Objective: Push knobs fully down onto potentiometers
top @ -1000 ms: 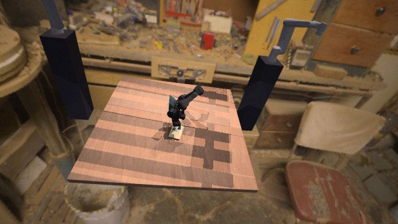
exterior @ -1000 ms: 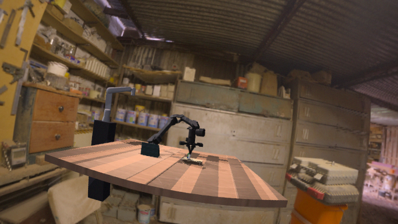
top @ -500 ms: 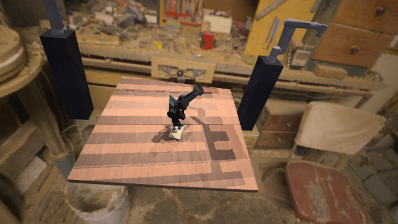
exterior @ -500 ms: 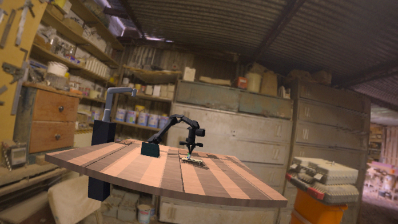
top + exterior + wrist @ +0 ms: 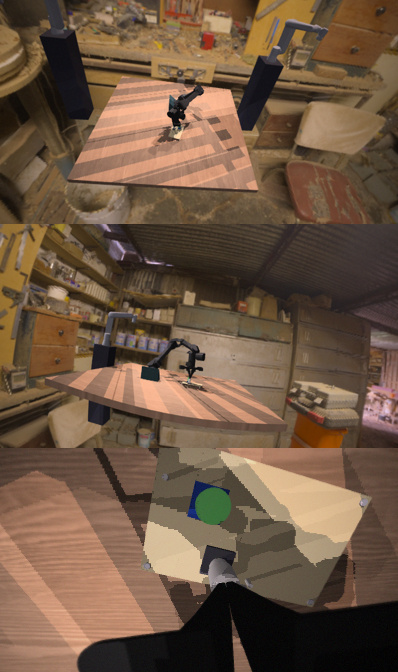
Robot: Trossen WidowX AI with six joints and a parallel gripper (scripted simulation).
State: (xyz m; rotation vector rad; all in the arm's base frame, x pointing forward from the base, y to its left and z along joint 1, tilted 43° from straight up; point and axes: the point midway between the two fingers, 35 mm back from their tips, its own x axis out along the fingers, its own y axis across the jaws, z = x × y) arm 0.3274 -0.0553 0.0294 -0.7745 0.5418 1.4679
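The grey knob lies 10 mm below my gripper tip. Also, from my gripper tip: potentiometer with knob: 20 mm below; green knob: 50 mm to the left, 20 mm below, 10 mm behind.
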